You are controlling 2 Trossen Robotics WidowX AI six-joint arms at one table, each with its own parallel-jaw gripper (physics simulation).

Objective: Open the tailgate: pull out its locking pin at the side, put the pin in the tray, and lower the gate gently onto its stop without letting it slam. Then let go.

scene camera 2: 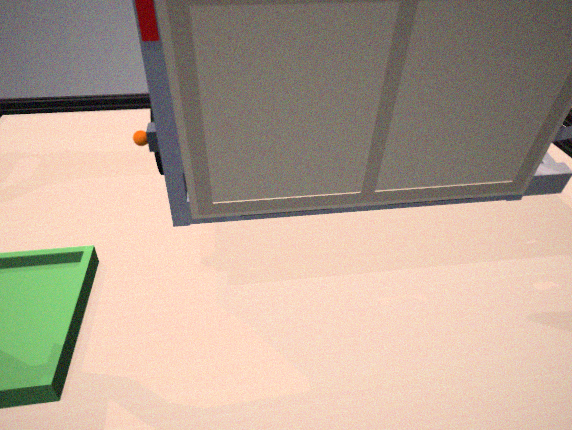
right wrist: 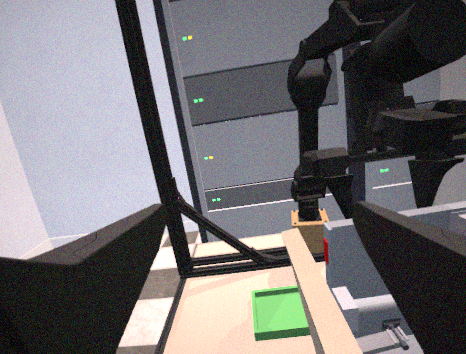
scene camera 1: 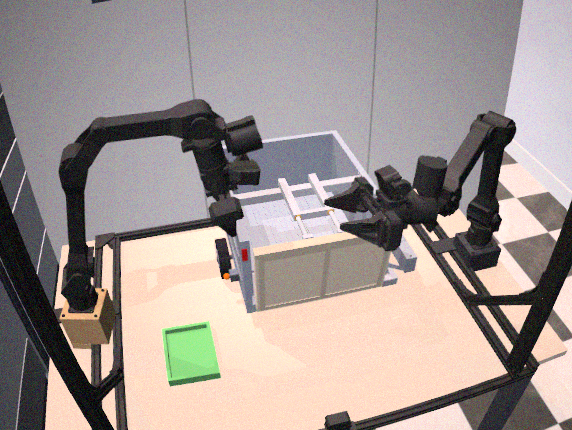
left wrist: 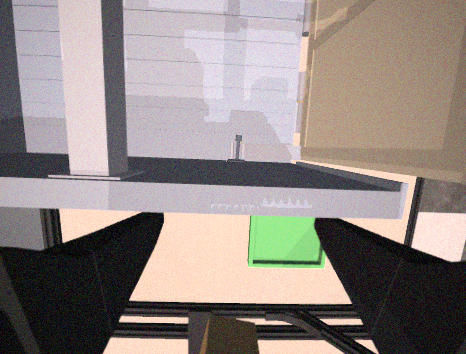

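Where they show: left gripper, fingertip midpoint: point(scene camera 1: 230, 222) point(left wrist: 240, 216); right gripper, fingertip midpoint: point(right wrist: 258, 211) point(scene camera 1: 331, 214); left arm's base at its link origin: point(right wrist: 309, 216) point(scene camera 1: 83, 303); right arm's base at its link origin: point(scene camera 1: 478, 240).
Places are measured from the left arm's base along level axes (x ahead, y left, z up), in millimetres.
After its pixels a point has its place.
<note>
The tan tailgate point(scene camera 1: 289, 277) @[x 477, y -25, z 89 mm] point(scene camera 2: 290, 100) @[x 485, y -24, z 90 mm] stands upright at the front of the grey truck bed. The locking pin's orange knob point(scene camera 1: 226, 276) @[x 338, y 66, z 13 mm] point(scene camera 2: 140, 138) @[x 340, y 64, z 11 mm] sticks out at the gate's lower left side. The green tray point(scene camera 1: 191, 355) @[x 250, y -73, z -101 mm] point(scene camera 2: 40, 310) @[x 267, y -54, z -101 mm] point(left wrist: 285, 240) @[x 241, y -65, z -101 mm] point(right wrist: 277, 312) @[x 253, y -92, z -101 mm] is empty on the table at the front left. My left gripper point(scene camera 1: 234, 231) @[x 359, y 77, z 156 mm] point(left wrist: 240, 216) @[x 359, y 77, z 156 mm] point(right wrist: 388, 221) @[x 359, y 77, z 156 mm] is open, pointing down at the bed's left side wall, above the knob. My right gripper point(scene camera 1: 333, 215) @[x 553, y -52, z 265 mm] point(right wrist: 258, 211) @[x 553, y -52, z 265 mm] is open and empty, pointing left near the gate's top edge.
The truck bed's side wall point(left wrist: 190, 197) @[x 368, y 106, z 171 mm] runs across the left wrist view. Two pale rails point(scene camera 1: 289, 197) @[x 486, y 128, z 179 mm] lie over the bed. A black wheel point(scene camera 1: 222, 257) @[x 321, y 170, z -21 mm] is beside the knob. A dark frame point(scene camera 1: 425, 400) @[x 752, y -240, z -115 mm] borders the table.
</note>
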